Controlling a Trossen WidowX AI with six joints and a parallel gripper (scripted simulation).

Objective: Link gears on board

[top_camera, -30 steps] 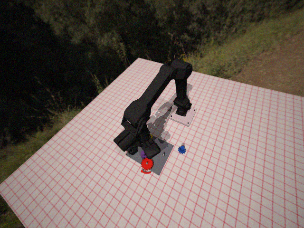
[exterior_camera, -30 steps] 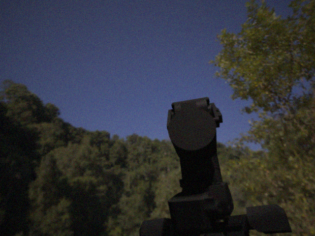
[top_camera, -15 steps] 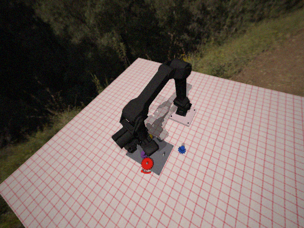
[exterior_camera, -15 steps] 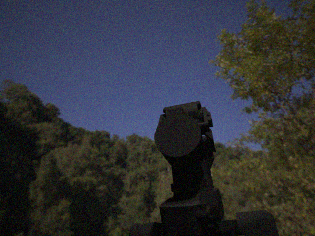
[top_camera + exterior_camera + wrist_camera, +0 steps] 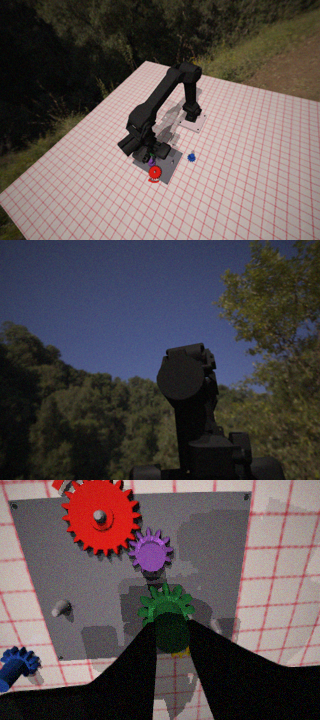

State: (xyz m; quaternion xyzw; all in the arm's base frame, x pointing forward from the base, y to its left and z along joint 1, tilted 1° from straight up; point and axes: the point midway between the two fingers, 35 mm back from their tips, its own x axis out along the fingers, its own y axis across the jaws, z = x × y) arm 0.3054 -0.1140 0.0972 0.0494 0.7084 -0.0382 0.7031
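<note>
Right now my gripper tip is 6 cm above the purple gear and 4 cm short of it. From my gripper tip the other things lie so: green gear 1 cm below; then yellow gear 7 cm below, 7 cm behind, 1 cm to the right; then red gear 7 cm below, 7 cm ahead, 4 cm to the left.
</note>
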